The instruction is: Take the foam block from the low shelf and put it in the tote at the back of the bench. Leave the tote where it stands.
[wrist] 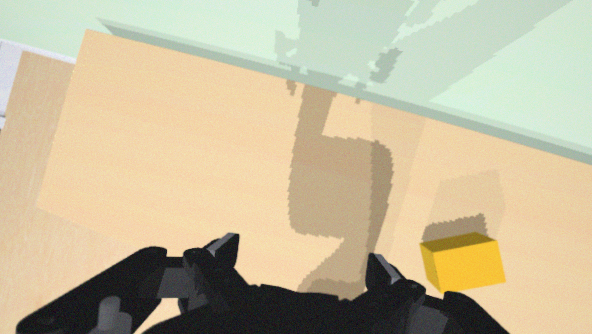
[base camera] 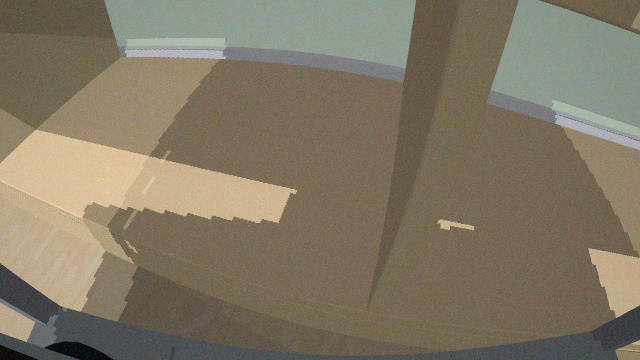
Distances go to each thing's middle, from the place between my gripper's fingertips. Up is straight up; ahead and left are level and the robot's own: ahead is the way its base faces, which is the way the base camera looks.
My hand is 230 mm to the left of the yellow foam block (wrist: 472, 260), 210 mm above it and 60 mm past it.
